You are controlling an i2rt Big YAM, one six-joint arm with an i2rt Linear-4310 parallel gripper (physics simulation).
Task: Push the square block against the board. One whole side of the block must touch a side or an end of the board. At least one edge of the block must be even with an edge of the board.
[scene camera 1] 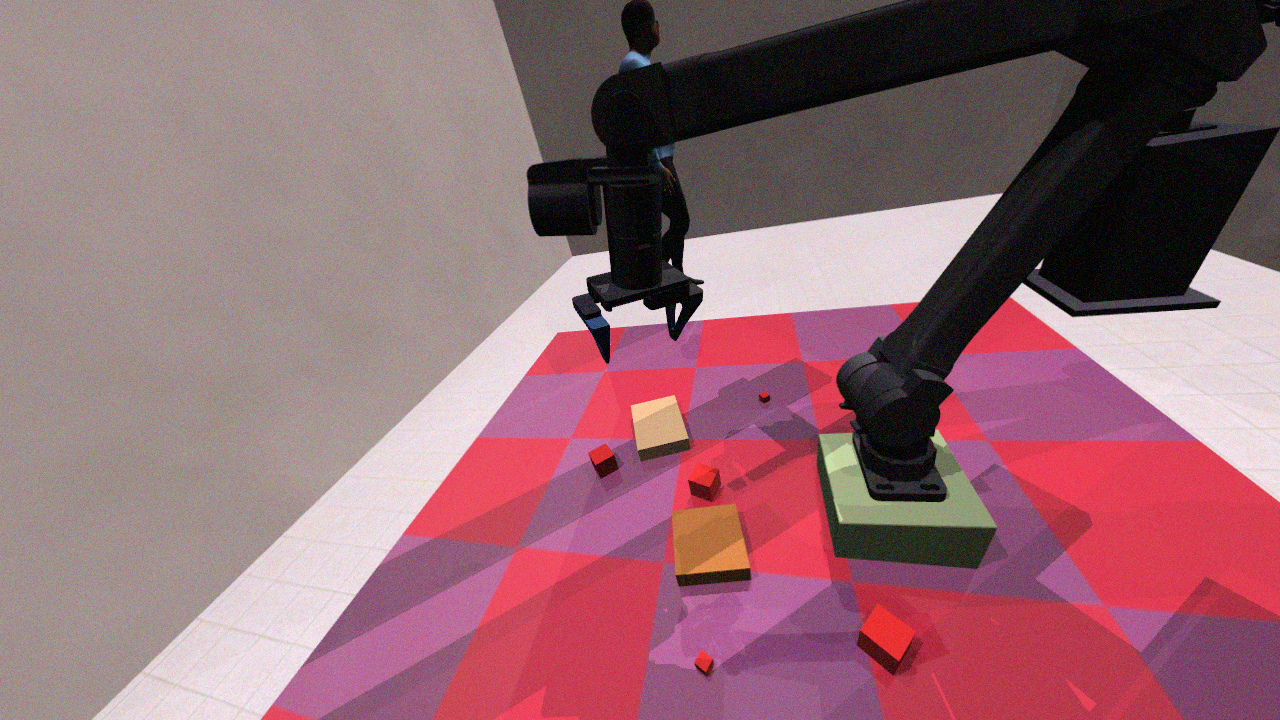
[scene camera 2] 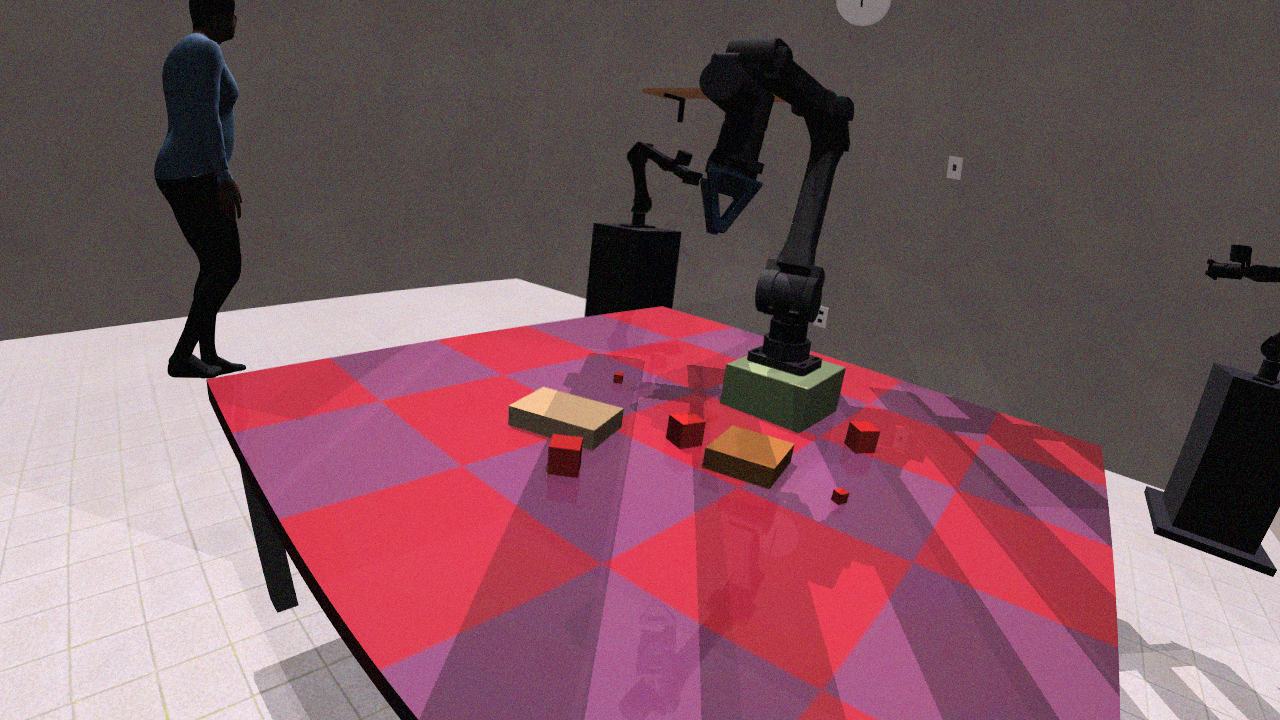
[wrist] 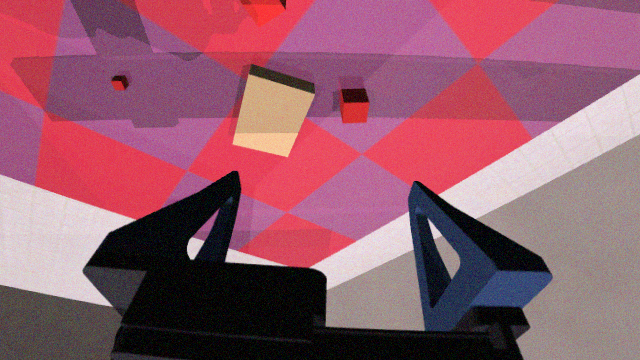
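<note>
The orange-brown block, squarish and flat, looks like the square block. It lies on the checkered table and does not show in the wrist view. The longer, pale tan slab looks like the board. It lies flat, clearly apart from the orange-brown block. My gripper is open and empty, fingers pointing down. It hangs high above the table, near the tan slab's far end in scene camera 1, and touches neither piece.
A red cube stands between the two pieces. Another red cube stands beside the tan slab. Other red cubes lie around. The arm's green base stands near the orange-brown block.
</note>
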